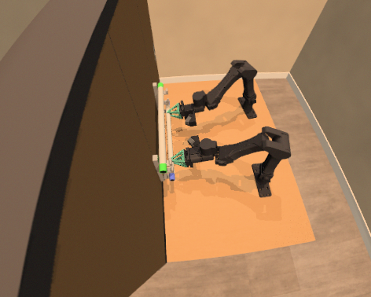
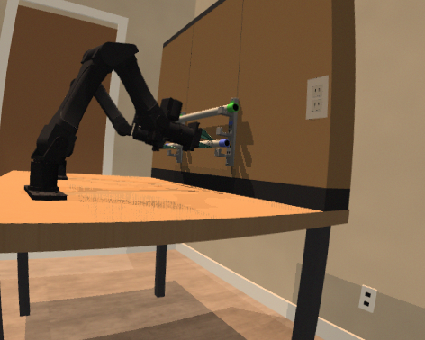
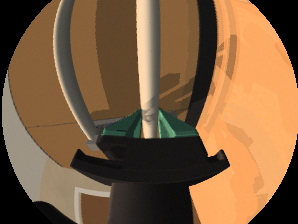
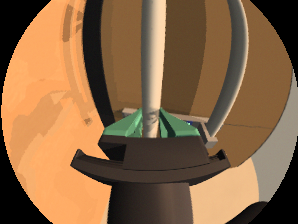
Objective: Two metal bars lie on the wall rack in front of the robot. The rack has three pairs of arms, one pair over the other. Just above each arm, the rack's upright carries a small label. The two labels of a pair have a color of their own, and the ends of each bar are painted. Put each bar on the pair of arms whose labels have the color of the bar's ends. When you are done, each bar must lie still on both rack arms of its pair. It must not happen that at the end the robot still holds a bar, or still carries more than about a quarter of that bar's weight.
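Now: the blue-ended bar 10 mm behind my right hand and 150 mm to the left of it. From my right hand the other things lie so: wall socket: 110 mm ahead, 400 mm to the right, 120 mm above; brown wall panel: 110 mm ahead, 160 mm to the left, 250 mm above; green-ended bar: 10 mm ahead, 160 mm to the left, 130 mm above.
Right now the blue-ended bar is 2 cm ahead of my left hand and 14 cm to the right of it. The rest, counted from my left hand: wall socket (14 cm ahead, 69 cm to the right, 12 cm above); brown wall panel (15 cm ahead, 14 cm to the right, 25 cm above); green-ended bar (5 cm ahead, 14 cm to the right, 13 cm above).
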